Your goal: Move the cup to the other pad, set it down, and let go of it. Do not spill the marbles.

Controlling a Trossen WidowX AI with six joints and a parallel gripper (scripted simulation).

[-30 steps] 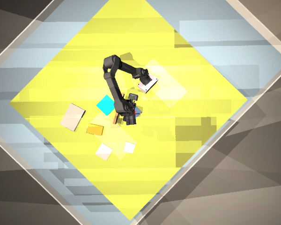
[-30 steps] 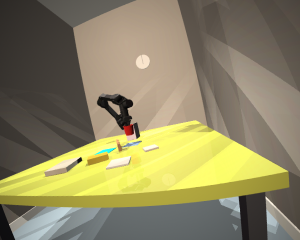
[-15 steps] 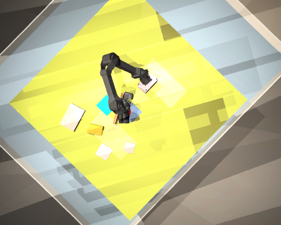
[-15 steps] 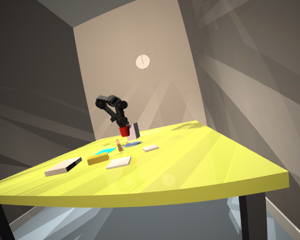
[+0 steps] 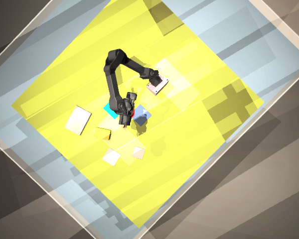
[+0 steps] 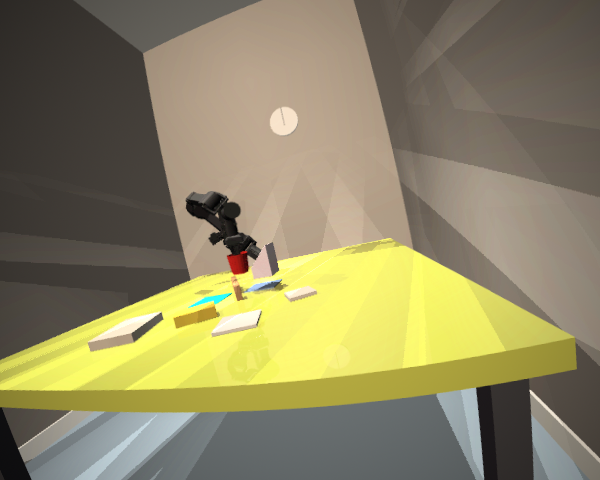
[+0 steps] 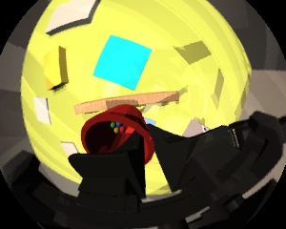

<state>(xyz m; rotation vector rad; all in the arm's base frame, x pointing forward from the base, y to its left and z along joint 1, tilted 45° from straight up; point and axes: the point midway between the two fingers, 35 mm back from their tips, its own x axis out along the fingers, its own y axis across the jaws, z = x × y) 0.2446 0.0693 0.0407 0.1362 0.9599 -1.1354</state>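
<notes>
The teal pad is 12 cm below my gripper tip, 9 cm to the right of it and 9 cm ahead of it. The rest, counted from my gripper tip: orange bar 9 cm below, 4 cm ahead, 1 cm to the right; red cup 2 cm to the left, 2 cm ahead; light blue pad 12 cm below, 8 cm to the left, 1 cm behind.
</notes>
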